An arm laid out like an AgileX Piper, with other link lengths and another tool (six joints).
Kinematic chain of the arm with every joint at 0, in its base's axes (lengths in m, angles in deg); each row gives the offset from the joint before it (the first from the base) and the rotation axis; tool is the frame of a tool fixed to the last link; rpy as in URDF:
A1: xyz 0 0 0.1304 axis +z
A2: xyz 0 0 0 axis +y
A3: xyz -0.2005 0 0.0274 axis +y
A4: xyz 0.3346 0 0.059 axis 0.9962 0 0.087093
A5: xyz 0 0 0 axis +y
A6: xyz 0.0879 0 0.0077 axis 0.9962 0 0.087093
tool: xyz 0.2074 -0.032 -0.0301 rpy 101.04 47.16 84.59
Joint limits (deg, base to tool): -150..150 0..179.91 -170..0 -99.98..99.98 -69.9..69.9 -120..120
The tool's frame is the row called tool.
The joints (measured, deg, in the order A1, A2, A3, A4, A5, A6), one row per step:
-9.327 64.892 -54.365 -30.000 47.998 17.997
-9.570 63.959 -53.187 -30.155 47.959 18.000
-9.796 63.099 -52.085 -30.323 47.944 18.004
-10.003 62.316 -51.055 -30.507 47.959 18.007
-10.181 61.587 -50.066 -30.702 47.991 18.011
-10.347 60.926 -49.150 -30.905 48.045 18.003
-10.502 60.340 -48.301 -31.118 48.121 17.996
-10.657 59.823 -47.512 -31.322 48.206 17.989
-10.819 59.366 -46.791 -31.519 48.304 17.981
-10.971 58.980 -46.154 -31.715 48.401 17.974
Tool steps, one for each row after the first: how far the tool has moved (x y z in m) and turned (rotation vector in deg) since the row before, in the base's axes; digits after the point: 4 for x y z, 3 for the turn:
-0.0048 -0.0015 -0.0026 -0.114 0.232 -0.210
-0.0046 -0.0014 -0.0025 -0.123 0.252 -0.204
-0.0045 -0.0014 -0.0025 -0.135 0.286 -0.197
-0.0043 -0.0013 -0.0026 -0.140 0.315 -0.175
-0.0041 -0.0013 -0.0025 -0.152 0.337 -0.164
-0.0040 -0.0013 -0.0025 -0.157 0.365 -0.163
-0.0039 -0.0012 -0.0025 -0.145 0.380 -0.168
-0.0037 -0.0013 -0.0024 -0.138 0.383 -0.181
-0.0034 -0.0013 -0.0022 -0.138 0.369 -0.171

